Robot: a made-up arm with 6 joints.
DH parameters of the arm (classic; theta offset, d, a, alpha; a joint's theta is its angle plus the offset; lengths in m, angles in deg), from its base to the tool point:
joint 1: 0 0.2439 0 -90
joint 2: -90 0 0.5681 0
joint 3: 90 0.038 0 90
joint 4: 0 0.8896 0 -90
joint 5: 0 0 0 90
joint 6: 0 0.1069 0 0
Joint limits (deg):
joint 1: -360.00..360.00
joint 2: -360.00..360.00
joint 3: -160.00..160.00
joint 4: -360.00..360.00
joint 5: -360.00..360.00
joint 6: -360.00..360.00
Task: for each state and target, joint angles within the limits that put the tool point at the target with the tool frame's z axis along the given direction. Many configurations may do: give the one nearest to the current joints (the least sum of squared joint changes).
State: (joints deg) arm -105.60 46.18 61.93 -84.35 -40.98 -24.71
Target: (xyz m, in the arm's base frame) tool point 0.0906 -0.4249 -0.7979 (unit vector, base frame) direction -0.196 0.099 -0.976
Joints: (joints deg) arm -80.48 95.63 91.96 -89.98 10.19 -24.71
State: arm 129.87 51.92 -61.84 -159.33 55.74 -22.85
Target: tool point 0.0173 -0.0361 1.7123 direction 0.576 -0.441 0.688
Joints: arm 109.63 22.26 -34.59 -138.64 36.65 -22.85
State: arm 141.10 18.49 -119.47 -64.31 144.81 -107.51
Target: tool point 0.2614 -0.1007 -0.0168 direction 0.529 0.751 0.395
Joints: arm 146.53 -7.09 -159.88 -82.83 112.26 -107.51
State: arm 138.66 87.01 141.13 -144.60 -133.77 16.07
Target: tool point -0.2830 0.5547 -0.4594 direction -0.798 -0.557 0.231
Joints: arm 104.47 74.04 99.64 -108.92 -105.48 16.07
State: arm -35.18 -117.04 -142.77 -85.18 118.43 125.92
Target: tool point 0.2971 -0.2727 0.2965 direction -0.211 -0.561 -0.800
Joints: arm -39.32 -158.76 -159.88 -40.15 118.27 125.92
